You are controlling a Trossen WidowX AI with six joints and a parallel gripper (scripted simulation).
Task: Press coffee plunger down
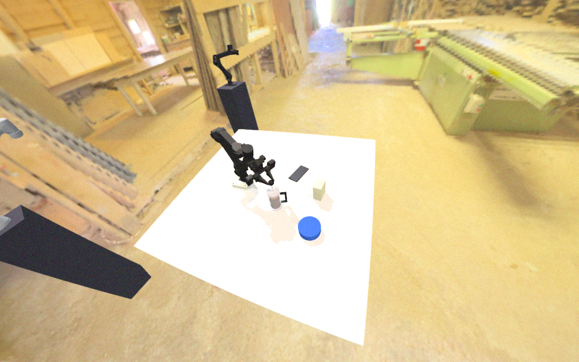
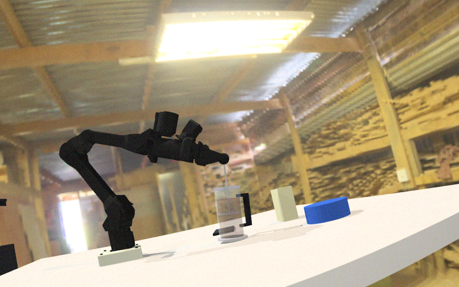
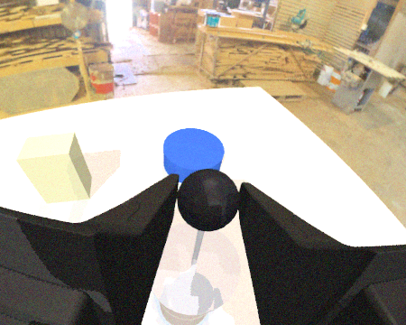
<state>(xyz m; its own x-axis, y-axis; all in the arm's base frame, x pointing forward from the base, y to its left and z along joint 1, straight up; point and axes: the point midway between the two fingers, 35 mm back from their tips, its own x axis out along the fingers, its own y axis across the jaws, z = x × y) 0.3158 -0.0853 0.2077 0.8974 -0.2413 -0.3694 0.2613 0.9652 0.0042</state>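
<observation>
My gripper tip is 10 mm to the right of the glass coffee press and 110 mm above it. From my gripper tip the other things lie so: cream block (180 mm ahead, 190 mm to the left, 170 mm below); dark flat slab (30 mm behind, 310 mm to the left, 220 mm below).
</observation>
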